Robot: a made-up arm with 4 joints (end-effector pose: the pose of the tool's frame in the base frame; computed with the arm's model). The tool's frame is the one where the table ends. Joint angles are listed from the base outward.
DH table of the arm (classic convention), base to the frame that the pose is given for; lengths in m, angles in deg. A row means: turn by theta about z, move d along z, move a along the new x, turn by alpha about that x. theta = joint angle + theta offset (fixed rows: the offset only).
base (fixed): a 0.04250, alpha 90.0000, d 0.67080, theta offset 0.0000
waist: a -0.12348, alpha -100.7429, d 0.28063, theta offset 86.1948
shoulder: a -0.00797, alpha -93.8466, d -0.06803, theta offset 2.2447
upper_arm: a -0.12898, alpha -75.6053, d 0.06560, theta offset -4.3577
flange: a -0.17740, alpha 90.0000, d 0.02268, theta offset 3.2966
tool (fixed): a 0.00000, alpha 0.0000, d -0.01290, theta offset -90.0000
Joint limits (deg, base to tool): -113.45..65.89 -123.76..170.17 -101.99..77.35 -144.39..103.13
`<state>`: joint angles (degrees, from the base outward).
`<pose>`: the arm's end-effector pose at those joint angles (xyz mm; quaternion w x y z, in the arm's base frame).
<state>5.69 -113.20 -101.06 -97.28</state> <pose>184.4 -346.8 424.5 0.5122 0.6666 0.3907 0.3751</pose>
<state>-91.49 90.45 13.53 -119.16</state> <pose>-6.5 -354.4 571.0 0.5148 0.6045 -0.2053 0.5722</pose>
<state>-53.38 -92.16 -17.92 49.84</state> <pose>214.0 -75.4 536.5 0.3742 0.2384 -0.2421 0.8629</pose>
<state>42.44 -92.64 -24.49 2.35</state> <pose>300.4 -63.7 803.7 0.3116 -0.4055 -0.1113 0.8521</pose>
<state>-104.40 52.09 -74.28 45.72</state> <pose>-351.3 -294.9 451.0 0.6196 -0.0465 -0.3236 -0.7136</pose>
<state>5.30 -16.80 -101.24 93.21</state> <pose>289.8 -97.0 616.0 0.0585 -0.7915 0.0871 0.6020</pose>
